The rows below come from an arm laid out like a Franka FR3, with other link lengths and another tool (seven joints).
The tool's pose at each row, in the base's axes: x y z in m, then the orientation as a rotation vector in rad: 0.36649 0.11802 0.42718 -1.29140 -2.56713 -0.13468; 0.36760 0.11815 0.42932 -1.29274 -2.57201 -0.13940; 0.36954 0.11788 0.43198 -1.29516 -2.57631 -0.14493; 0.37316 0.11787 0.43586 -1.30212 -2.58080 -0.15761; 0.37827 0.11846 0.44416 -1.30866 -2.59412 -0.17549; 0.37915 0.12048 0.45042 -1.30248 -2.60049 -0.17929; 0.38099 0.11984 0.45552 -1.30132 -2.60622 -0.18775
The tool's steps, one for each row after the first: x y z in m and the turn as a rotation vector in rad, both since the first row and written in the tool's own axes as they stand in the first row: 0.00006 0.00089 -0.00224 -0.00495 -0.00324 -0.00133; -0.00053 0.00218 -0.00523 -0.01051 -0.00624 -0.00189; -0.00153 0.00494 -0.00965 -0.02186 -0.00933 -0.00052; -0.00170 0.00908 -0.01849 -0.03923 -0.01820 -0.00290; 0.00109 0.01077 -0.02427 -0.04203 -0.01999 -0.00904; 0.00095 0.01168 -0.02965 -0.04890 -0.02209 -0.01244
